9 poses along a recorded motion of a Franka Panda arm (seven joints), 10 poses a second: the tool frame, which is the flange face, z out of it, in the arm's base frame.
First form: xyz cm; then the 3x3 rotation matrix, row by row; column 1 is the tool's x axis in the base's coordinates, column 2 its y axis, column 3 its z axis. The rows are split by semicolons.
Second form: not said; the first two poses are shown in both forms.
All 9 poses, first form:
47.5, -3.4, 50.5; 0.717, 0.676, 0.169; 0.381, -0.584, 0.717; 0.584, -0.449, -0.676
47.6, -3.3, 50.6; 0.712, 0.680, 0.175; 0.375, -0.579, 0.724; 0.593, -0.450, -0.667
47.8, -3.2, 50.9; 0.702, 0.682, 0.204; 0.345, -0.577, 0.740; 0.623, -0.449, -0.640
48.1, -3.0, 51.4; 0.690, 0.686, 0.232; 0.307, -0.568, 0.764; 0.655, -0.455, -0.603
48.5, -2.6, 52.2; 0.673, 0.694, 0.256; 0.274, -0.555, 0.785; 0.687, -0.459, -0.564
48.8, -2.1, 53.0; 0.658, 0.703, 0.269; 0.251, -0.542, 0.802; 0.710, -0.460, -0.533
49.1, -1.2, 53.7; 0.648, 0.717, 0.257; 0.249, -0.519, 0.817; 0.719, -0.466, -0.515
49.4, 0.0, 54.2; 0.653, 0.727, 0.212; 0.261, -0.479, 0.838; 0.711, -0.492, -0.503
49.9, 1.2, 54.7; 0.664, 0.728, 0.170; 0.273, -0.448, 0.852; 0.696, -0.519, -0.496
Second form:
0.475, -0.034, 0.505; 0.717, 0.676, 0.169; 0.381, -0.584, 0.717; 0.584, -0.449, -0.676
0.476, -0.033, 0.506; 0.712, 0.680, 0.175; 0.375, -0.579, 0.724; 0.593, -0.450, -0.667
0.478, -0.032, 0.509; 0.702, 0.682, 0.204; 0.345, -0.577, 0.740; 0.623, -0.449, -0.640
0.481, -0.030, 0.514; 0.690, 0.686, 0.232; 0.307, -0.568, 0.764; 0.655, -0.455, -0.603
0.485, -0.026, 0.522; 0.673, 0.694, 0.256; 0.274, -0.555, 0.785; 0.687, -0.459, -0.564
0.488, -0.021, 0.530; 0.658, 0.703, 0.269; 0.251, -0.542, 0.802; 0.710, -0.460, -0.533
0.491, -0.012, 0.537; 0.648, 0.717, 0.257; 0.249, -0.519, 0.817; 0.719, -0.466, -0.515
0.494, 0.000, 0.542; 0.653, 0.727, 0.212; 0.261, -0.479, 0.838; 0.711, -0.492, -0.503
0.499, 0.012, 0.547; 0.664, 0.728, 0.170; 0.273, -0.448, 0.852; 0.696, -0.519, -0.496

